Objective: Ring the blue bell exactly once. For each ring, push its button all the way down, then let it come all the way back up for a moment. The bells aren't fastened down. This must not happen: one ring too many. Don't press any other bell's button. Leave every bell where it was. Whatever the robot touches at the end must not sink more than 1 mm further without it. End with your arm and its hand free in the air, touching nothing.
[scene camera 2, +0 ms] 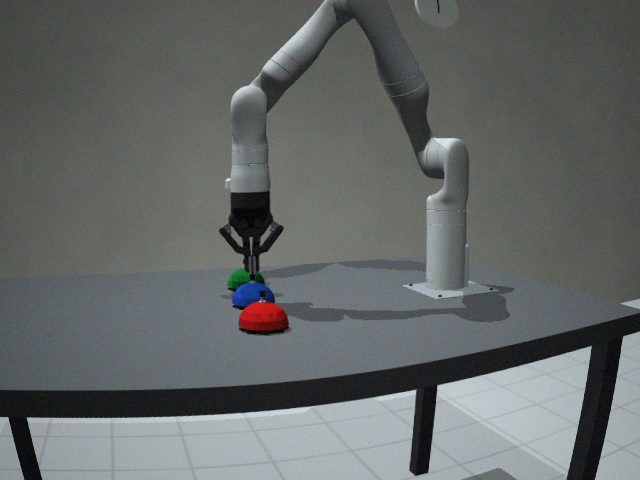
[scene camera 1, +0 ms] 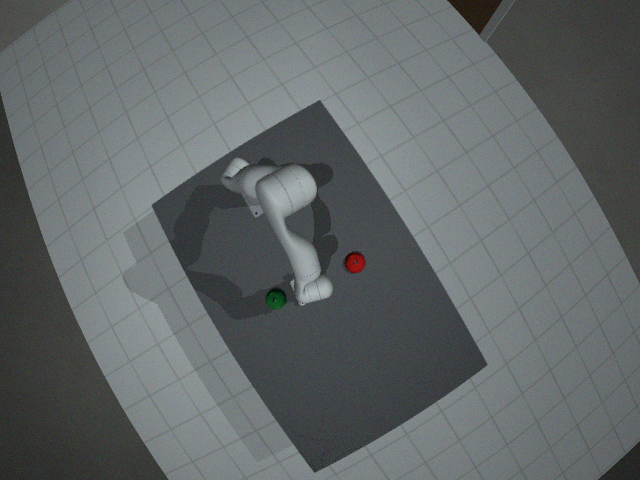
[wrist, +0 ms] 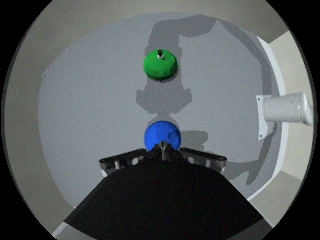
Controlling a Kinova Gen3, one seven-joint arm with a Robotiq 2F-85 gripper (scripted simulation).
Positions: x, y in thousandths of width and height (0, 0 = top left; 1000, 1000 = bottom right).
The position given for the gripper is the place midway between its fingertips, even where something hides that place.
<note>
In view: the gripper (scene camera 2: 395, 574), a green bell (wrist: 502, 273) and a blue bell (scene camera 2: 388, 611).
The blue bell is seen too in the wrist view (wrist: 505, 544). The gripper is seen too in the wrist view (wrist: 508, 610).
</note>
